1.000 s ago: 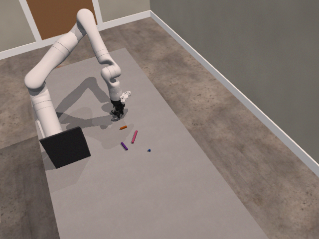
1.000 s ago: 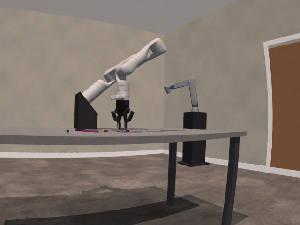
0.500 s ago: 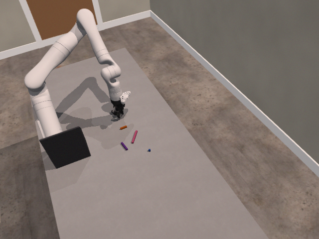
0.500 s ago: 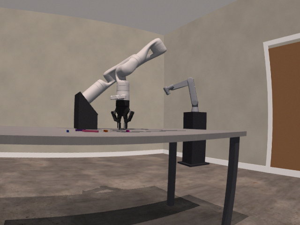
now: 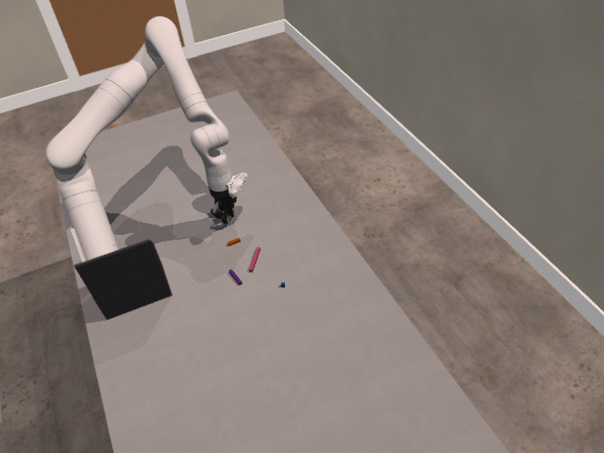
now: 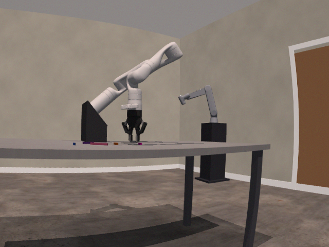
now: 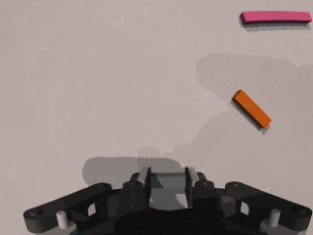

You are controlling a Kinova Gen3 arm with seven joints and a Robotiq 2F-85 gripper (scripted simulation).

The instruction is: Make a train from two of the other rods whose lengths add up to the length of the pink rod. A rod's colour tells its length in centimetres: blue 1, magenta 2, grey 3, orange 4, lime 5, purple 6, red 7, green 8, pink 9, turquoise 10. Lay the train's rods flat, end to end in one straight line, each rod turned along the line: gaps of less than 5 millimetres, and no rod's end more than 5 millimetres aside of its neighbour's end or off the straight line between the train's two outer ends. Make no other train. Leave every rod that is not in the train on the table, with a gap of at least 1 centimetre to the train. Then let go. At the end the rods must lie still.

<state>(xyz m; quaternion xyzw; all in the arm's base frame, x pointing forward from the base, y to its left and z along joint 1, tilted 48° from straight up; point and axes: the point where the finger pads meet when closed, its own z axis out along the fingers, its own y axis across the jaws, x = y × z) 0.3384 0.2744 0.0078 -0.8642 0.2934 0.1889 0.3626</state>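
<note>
Right now the magenta rod is 2 cm behind my hand, 4 cm to the left of it and 3 cm below it. Round my hand: orange rod: 1 cm behind, 9 cm to the right, 3 cm below; grey rod: 2 cm below; pink rod: 4 cm ahead, 19 cm to the right, 3 cm below.
</note>
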